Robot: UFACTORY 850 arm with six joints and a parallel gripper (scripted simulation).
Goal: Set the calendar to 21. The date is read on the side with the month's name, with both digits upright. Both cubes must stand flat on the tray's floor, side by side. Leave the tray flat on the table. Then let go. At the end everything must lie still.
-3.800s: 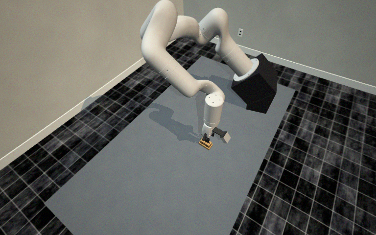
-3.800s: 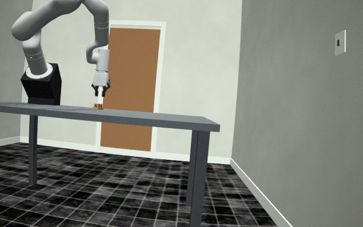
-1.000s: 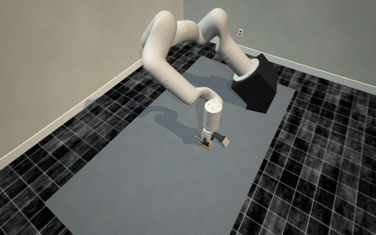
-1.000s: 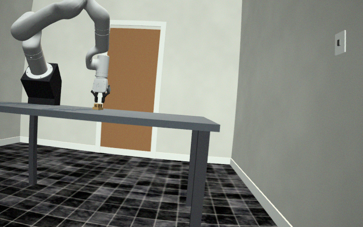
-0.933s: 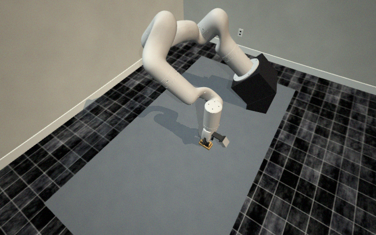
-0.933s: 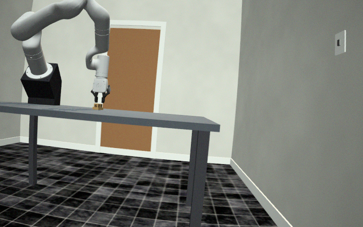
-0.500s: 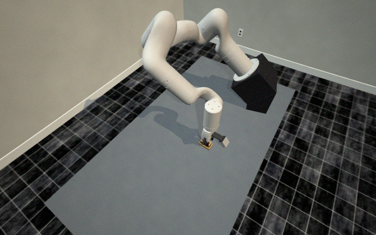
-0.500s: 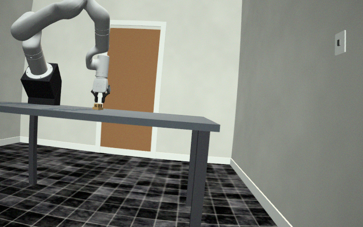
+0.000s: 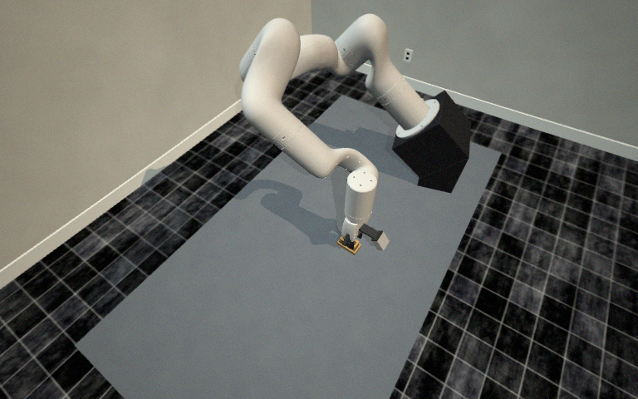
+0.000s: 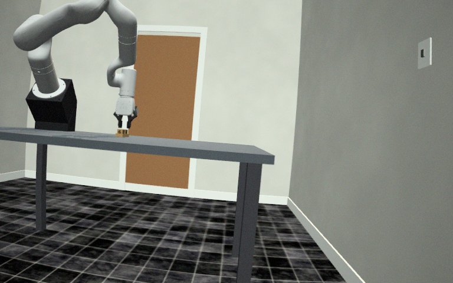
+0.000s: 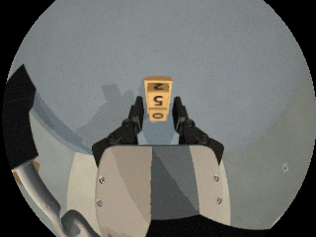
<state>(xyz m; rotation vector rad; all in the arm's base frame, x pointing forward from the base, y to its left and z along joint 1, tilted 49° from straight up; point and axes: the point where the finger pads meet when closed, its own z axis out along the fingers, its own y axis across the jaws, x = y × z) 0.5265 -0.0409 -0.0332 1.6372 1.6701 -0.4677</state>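
The orange tray is 2 cm to the right of my hand and 6 cm below it.
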